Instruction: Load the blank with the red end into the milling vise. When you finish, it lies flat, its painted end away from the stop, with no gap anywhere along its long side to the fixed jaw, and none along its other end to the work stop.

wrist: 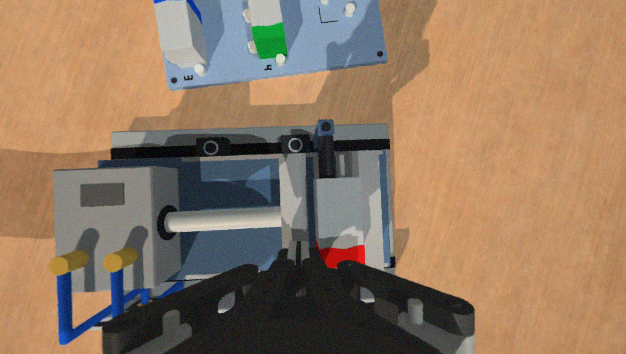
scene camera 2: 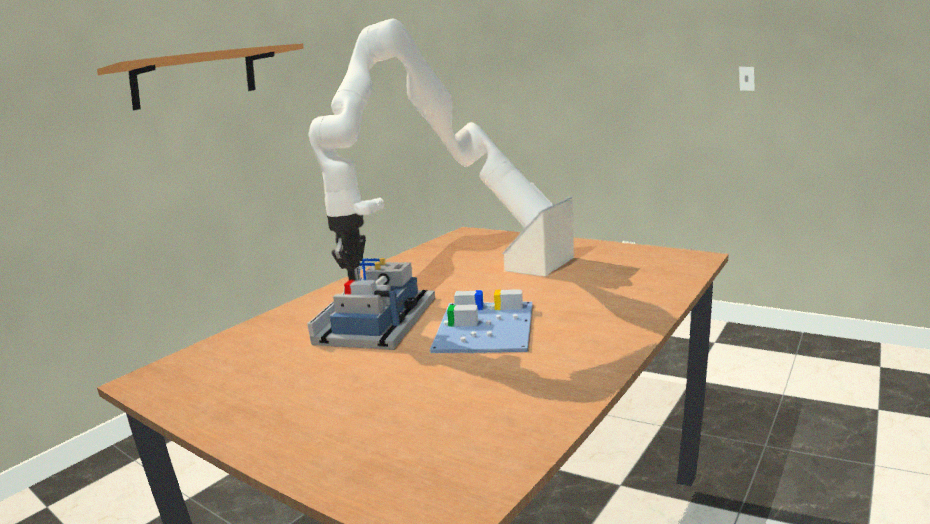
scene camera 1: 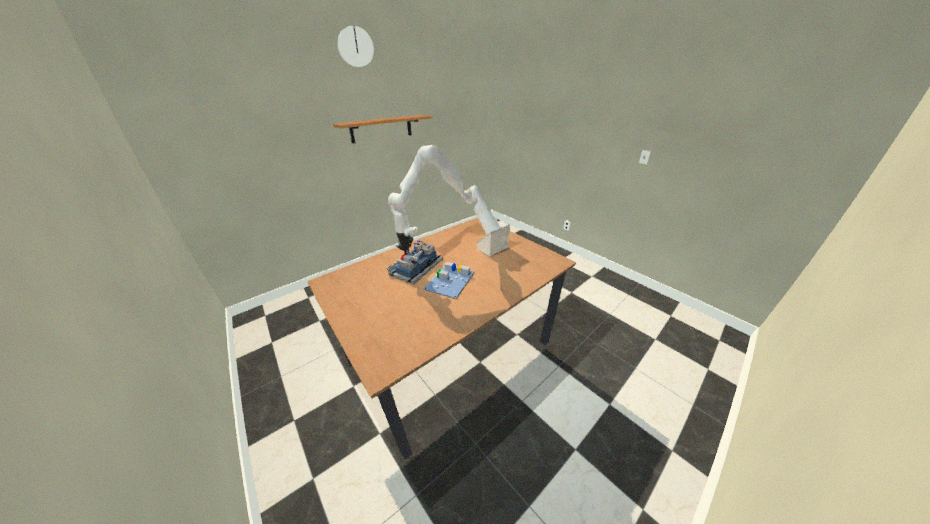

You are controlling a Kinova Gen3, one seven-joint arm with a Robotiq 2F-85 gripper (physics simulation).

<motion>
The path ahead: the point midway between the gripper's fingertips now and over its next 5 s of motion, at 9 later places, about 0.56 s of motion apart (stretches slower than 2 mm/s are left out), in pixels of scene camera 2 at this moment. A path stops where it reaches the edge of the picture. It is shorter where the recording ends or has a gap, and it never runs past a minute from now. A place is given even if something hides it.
The gripper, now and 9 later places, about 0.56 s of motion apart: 355,284; 358,283; 373,283; 373,283; 373,283; 373,284; 373,284; 373,285; 374,284; 370,264
</motion>
